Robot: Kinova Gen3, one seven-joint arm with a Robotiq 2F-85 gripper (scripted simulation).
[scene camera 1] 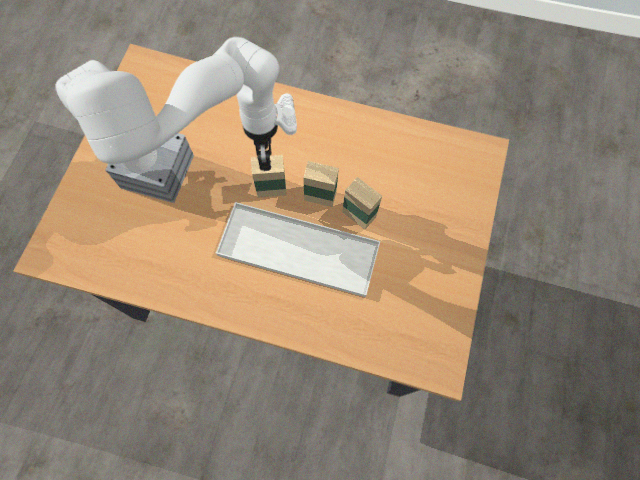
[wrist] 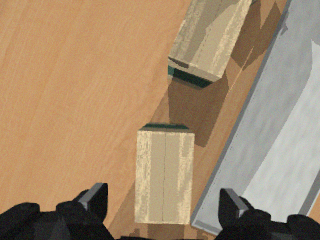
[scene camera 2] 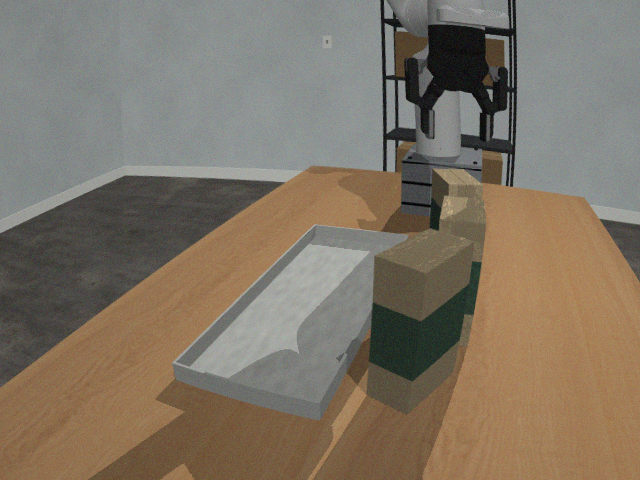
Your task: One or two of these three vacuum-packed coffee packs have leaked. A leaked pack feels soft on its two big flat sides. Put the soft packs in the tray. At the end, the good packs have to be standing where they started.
Labels:
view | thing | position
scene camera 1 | tray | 326, 256
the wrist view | my gripper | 163, 200
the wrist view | tray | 266, 163
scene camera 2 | my gripper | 457, 139
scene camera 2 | tray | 301, 323

